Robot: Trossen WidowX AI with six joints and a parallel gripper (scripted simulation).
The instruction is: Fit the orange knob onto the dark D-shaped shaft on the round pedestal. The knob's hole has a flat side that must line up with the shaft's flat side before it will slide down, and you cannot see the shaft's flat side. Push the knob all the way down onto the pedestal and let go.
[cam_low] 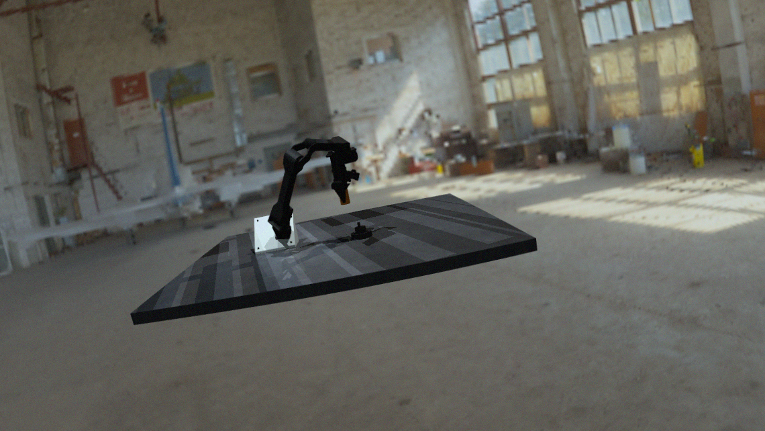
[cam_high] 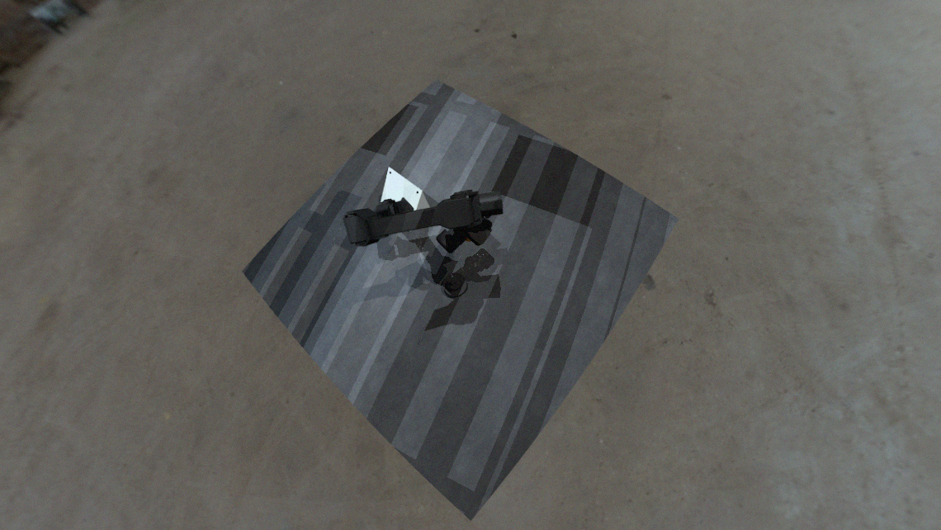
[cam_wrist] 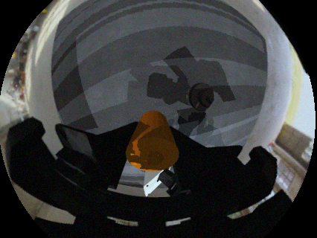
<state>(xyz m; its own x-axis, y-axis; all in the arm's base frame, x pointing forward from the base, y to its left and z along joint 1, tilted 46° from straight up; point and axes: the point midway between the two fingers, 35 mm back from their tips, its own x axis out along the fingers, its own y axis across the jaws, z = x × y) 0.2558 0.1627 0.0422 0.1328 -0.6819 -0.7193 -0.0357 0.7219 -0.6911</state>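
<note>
My gripper tip is 6 cm short of the dark round pedestal, 14 cm to the left of it and 10 cm above it. Round my gripper tip: orange knob 2 cm above.
</note>
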